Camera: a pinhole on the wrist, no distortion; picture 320 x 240 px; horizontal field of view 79.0 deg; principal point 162.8 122.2 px. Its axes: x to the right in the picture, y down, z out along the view. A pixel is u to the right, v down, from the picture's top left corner.
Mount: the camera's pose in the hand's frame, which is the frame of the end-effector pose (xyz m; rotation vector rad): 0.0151 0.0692 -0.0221 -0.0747 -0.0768 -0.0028
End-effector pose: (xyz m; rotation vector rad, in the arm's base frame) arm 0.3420 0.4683 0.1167 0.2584 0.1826 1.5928
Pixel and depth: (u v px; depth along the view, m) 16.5 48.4 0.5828
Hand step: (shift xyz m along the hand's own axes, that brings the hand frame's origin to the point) -0.4688 -0.1083 0.5401
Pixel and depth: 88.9 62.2 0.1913
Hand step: -0.0725 0.0245 0.1669
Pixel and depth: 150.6 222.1 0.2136
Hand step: -0.0140 0.1948 0.1811
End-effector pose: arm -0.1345 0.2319 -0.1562 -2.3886 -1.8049 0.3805
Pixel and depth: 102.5 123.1 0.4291
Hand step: -0.1507 0.1032 0.3942
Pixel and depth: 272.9 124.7 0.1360
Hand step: 0.0816 0.0811 0.1189
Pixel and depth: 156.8 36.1 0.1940
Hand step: -0.0062 -0.0021 0.1767
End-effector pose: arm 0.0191 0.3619 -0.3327 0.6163 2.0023 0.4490
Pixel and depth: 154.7 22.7 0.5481
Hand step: -0.0513 -0.1701 0.5420
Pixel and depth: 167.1 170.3 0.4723
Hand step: -0.0100 0.2212 0.4396
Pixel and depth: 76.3 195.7 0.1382
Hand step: -0.0566 0.1317 0.1067
